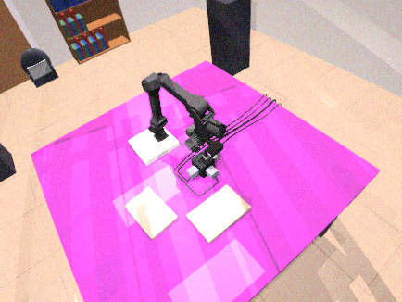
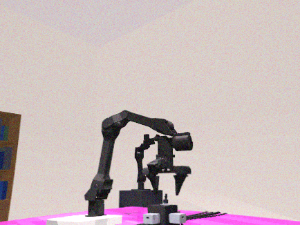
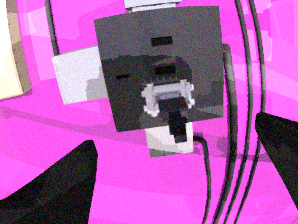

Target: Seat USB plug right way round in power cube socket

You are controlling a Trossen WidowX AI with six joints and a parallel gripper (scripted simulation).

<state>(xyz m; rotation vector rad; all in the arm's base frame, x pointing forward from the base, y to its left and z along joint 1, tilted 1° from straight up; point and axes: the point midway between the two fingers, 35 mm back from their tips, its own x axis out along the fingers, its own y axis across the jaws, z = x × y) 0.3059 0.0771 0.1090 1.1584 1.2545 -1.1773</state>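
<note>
The USB plug lies 20 mm below my gripper tip.
</note>
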